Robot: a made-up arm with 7 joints.
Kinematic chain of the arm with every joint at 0, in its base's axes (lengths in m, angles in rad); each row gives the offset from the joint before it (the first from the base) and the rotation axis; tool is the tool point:
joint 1: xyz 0 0 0.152 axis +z
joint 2: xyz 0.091 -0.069 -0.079 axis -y
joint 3: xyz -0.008 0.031 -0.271 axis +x
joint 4: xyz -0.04 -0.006 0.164 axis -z
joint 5: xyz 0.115 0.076 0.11 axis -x
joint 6: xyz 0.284 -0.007 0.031 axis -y
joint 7: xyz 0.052 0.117 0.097 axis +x
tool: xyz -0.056 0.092 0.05
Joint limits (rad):
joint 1: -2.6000..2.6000
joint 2: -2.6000..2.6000
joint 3: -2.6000..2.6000
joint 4: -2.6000..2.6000
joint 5: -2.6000..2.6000
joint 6: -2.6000..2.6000
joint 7: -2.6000..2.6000
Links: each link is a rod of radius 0.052 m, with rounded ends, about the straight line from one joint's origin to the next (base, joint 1, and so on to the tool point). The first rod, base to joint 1, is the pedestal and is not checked.
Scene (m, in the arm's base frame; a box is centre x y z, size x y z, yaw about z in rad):
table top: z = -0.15
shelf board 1: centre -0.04 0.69 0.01 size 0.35 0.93 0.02 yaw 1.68
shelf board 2: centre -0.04 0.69 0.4 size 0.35 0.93 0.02 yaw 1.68
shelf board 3: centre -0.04 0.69 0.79 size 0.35 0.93 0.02 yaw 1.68
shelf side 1: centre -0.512 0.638 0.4 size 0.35 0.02 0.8 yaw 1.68
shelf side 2: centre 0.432 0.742 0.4 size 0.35 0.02 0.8 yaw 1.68
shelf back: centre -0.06 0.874 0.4 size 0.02 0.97 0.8 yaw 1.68
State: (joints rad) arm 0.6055 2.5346 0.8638 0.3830 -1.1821 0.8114 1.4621
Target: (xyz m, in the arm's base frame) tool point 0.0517 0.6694 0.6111
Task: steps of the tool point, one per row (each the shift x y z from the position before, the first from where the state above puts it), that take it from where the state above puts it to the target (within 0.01 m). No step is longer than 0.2 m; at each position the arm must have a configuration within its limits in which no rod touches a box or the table.
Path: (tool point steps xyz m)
1: -0.1171 -0.0055 -0.0724
2: -0.1257 0.0393 -0.0510
3: -0.1169 0.0835 -0.0222
4: -0.0898 0.1198 0.0117
5: -0.0467 0.1409 0.0473
6: 0.0070 0.1407 0.0804
7: 0.0624 0.1158 0.1062
8: 0.1097 0.0673 0.1205
9: 0.1390 0.0013 0.1201
10: -0.0062 0.0817 0.0150
11: -0.0064 0.0817 0.0067
12: -0.0089 0.0788 -0.0047
13: -0.0130 0.0721 -0.0170

